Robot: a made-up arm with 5 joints. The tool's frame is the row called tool.
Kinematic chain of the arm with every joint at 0, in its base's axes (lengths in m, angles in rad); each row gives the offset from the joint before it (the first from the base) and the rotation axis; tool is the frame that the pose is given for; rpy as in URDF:
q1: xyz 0.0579 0 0.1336 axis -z
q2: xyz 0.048 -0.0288 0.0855 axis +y
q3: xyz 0.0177 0 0.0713 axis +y
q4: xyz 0.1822 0 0.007 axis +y
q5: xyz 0.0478 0.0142 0 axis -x
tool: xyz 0 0 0 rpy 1.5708 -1.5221 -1.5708
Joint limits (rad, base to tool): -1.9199..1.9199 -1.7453..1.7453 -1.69..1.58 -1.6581..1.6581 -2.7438..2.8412
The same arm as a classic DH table. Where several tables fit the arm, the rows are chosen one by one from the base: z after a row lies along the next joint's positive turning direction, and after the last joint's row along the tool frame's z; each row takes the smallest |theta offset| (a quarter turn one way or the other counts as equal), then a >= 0, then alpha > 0; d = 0 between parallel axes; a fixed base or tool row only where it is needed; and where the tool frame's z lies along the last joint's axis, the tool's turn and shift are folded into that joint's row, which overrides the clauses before.
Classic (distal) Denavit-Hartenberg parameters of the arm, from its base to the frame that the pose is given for. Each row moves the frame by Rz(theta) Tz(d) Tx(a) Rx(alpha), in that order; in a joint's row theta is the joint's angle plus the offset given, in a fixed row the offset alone. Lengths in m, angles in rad.
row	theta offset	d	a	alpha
base (fixed)	0	0	0.0579	3.1416
q1	0	-0.2191	0.048	1.5708
q2	-1.3275	0	0.0735	0
q3	1.2891	0	0.1823	0
q4	-1.5324	-0.0146	0	1.5708
q5	-0.0487	-0.0478	0	0
Joint limits (rad, base to tool): -1.9199..1.9199 -1.7453..1.7453 -1.69..1.58 -1.6581..1.6581 -2.7438..2.8412

